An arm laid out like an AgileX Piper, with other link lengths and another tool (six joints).
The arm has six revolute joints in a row. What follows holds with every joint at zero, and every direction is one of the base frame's. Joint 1 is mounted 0.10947 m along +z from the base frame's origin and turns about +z. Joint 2 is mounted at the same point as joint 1 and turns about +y. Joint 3 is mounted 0.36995 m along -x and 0.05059 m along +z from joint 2 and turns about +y. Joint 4 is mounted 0.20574 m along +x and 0.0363 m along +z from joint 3 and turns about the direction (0.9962, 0, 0.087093). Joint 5 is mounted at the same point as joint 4 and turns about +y. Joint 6 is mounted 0.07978 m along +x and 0.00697 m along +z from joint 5 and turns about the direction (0.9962, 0, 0.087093). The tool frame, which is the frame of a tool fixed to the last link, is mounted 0.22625 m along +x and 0.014 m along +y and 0.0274 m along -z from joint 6; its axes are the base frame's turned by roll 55.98, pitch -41.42 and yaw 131.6 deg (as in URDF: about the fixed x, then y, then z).
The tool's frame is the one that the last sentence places.
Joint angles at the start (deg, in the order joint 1, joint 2, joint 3, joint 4, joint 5, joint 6):
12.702, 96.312, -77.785, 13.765, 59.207, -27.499
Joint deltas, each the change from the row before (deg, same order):
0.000, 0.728, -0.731, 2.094, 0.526, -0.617
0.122, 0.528, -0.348, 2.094, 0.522, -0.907
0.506, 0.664, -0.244, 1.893, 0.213, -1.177
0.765, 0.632, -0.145, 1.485, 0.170, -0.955
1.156, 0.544, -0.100, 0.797, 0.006, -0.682
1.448, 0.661, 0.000, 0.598, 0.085, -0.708
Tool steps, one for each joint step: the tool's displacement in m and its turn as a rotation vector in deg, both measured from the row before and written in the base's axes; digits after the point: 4 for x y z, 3 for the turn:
0.0002, 0.0102, 0.0006, 1.755, 0.775, 0.214
-0.0022, 0.0102, 0.0004, 1.663, 0.839, 0.614
-0.0019, 0.0112, -0.0007, 1.417, 0.627, 1.197
-0.0028, 0.0107, -0.0013, 1.074, 0.626, 1.325
-0.0032, 0.0098, -0.0018, 0.512, 0.371, 1.573
-0.0052, 0.0101, -0.0033, 0.248, 0.595, 1.963

